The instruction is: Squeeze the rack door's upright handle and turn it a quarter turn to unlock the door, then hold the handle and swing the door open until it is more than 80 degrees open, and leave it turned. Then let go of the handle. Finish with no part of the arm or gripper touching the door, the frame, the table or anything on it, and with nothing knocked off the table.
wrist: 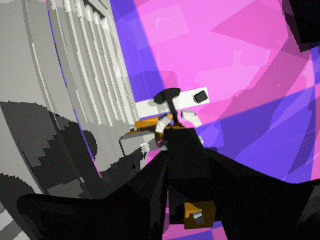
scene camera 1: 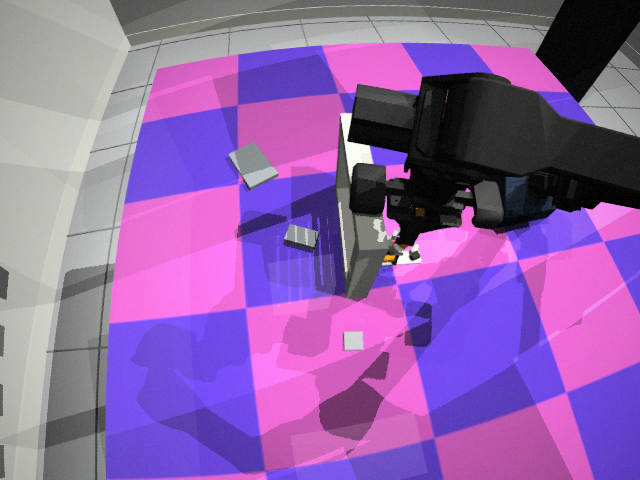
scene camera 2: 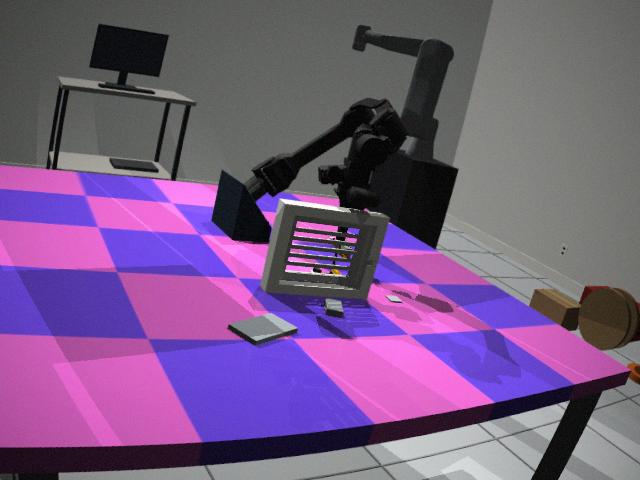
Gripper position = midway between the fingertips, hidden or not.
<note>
In view: the gripper [scene camera 1: 411,229] and a flat grey plate [scene camera 2: 258,330].
The gripper shows as well in the wrist view [wrist: 184,155] and in scene camera 2 [scene camera 2: 343,226]. The flat grey plate is seen too in scene camera 1 [scene camera 1: 255,169].
</note>
